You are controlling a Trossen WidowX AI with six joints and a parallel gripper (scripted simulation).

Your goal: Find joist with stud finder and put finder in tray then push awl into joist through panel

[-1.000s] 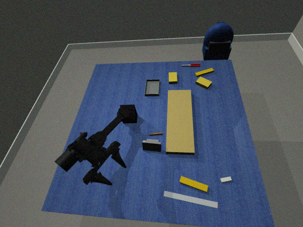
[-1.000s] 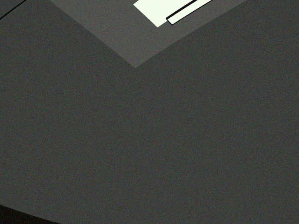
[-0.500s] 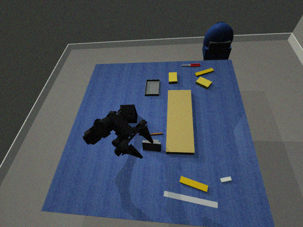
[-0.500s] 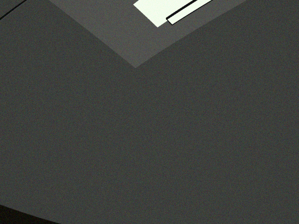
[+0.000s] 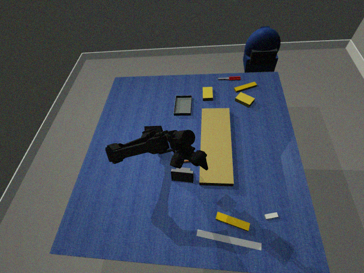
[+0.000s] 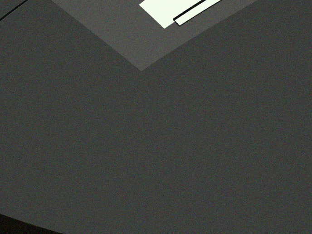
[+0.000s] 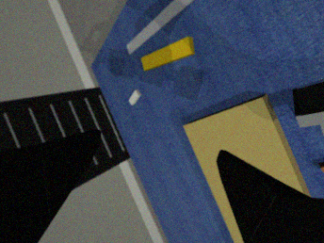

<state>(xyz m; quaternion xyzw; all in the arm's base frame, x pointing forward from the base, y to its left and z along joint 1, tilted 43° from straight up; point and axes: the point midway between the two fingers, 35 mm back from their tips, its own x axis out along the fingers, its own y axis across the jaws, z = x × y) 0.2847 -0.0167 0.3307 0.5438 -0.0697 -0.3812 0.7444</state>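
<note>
The stud finder is 24 cm below my gripper tip, 14 cm behind it and 7 cm to the left of it. Also, from my gripper tip: square light: 24 cm below, 15 cm behind, 8 cm to the left; then orange-handled awl: 25 cm below, 14 cm to the left, 14 cm behind; then small white piece: 34 cm ahead, 26 cm below, 10 cm to the right.
</note>
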